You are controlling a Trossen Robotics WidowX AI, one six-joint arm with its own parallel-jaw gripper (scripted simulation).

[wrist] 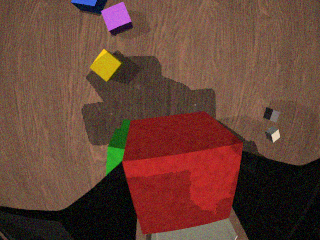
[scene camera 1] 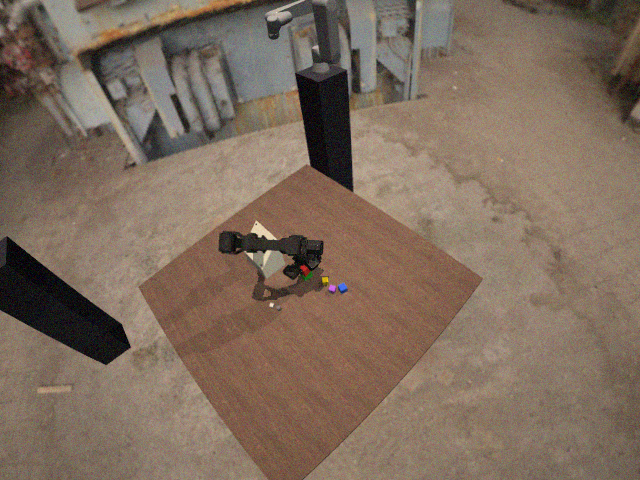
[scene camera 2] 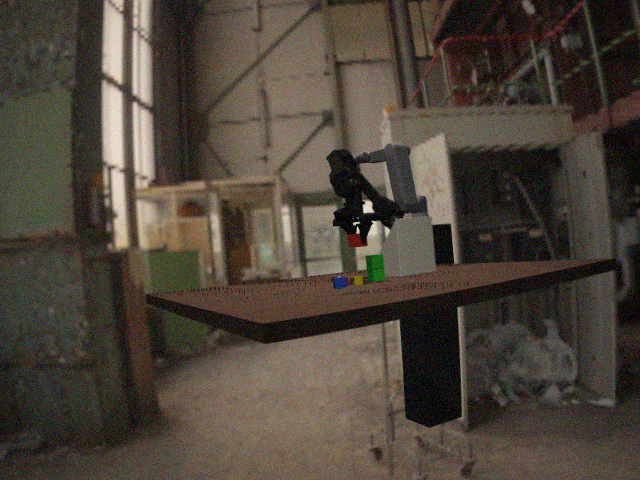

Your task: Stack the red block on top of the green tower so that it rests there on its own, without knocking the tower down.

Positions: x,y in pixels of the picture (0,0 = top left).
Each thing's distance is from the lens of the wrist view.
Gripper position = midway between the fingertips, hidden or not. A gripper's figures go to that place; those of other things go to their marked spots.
my gripper (wrist: 173,155): 0.10 m
red block (wrist: 181,170): 0.06 m
